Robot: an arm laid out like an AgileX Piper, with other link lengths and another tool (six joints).
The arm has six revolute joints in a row. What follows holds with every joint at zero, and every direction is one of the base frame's.
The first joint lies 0.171 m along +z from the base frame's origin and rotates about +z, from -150 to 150 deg.
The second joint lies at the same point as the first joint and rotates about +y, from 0 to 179.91 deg.
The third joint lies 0.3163 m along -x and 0.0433 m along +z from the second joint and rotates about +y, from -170 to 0 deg.
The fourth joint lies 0.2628 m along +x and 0.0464 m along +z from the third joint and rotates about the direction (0.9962, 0, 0.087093), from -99.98 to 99.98 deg.
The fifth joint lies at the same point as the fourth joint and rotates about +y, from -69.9 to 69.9 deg.
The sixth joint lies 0.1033 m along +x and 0.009 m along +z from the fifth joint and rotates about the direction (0.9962, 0, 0.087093), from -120 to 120 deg.
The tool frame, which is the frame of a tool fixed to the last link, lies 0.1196 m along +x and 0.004 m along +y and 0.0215 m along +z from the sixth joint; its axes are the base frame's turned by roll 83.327, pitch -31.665 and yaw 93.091 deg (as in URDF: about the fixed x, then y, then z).
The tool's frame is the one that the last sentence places.
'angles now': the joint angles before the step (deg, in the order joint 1, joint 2, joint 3, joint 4, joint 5, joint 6). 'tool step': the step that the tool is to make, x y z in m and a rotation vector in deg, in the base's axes. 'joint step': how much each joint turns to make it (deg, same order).
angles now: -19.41 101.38 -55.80 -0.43 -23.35 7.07
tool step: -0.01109 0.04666 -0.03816 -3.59 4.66 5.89
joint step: 4.47 0.00 6.94 0.51 -3.54 -5.48
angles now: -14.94 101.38 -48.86 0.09 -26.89 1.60
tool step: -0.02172 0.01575 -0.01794 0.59 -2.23 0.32
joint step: 1.49 -0.04 8.04 1.18 -10.01 0.51
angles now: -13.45 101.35 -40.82 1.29 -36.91 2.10
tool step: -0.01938 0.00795 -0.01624 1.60 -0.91 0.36
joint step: 0.00 0.46 5.84 -1.47 -6.80 2.72
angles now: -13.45 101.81 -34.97 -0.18 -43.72 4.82
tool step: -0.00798 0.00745 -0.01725 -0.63 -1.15 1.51
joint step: 0.00 3.20 3.53 -1.68 -8.00 0.24
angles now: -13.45 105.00 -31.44 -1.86 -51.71 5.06
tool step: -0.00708 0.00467 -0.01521 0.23 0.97 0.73
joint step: 0.03 1.81 1.99 -0.75 -2.81 0.15
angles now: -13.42 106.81 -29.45 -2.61 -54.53 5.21
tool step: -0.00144 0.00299 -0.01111 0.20 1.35 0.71
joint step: 0.00 1.31 0.33 -0.76 -0.28 0.09
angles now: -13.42 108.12 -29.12 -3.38 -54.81 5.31
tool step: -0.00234 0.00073 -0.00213 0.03 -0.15 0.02
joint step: 0.01 0.39 0.65 0.01 -1.19 -0.01
